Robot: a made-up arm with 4 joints.
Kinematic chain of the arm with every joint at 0, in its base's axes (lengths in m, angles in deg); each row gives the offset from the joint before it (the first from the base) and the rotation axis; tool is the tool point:
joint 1: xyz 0 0 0.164 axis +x
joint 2: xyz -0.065 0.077 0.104 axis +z
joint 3: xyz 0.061 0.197 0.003 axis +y
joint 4: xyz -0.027 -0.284 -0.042 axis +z
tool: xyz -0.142 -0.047 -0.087
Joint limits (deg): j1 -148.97..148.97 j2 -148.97..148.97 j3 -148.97..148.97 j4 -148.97..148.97
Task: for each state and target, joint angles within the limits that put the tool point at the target. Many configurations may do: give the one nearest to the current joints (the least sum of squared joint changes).
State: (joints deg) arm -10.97 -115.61 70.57 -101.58
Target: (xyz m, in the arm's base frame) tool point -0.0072 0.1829 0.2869
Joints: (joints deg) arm -9.79 -94.75 73.55 -85.41
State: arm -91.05 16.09 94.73 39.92
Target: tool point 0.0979 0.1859 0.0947
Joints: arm -141.00 59.45 87.94 55.56
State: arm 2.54 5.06 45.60 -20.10
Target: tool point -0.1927 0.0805 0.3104
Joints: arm -20.46 14.10 55.18 -44.90
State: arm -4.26 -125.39 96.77 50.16
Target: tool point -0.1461 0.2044 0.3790
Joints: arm 34.46 -141.79 90.18 100.80
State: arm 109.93 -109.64 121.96 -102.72
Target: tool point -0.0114 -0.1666 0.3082
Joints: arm 87.69 -81.21 112.91 -112.39
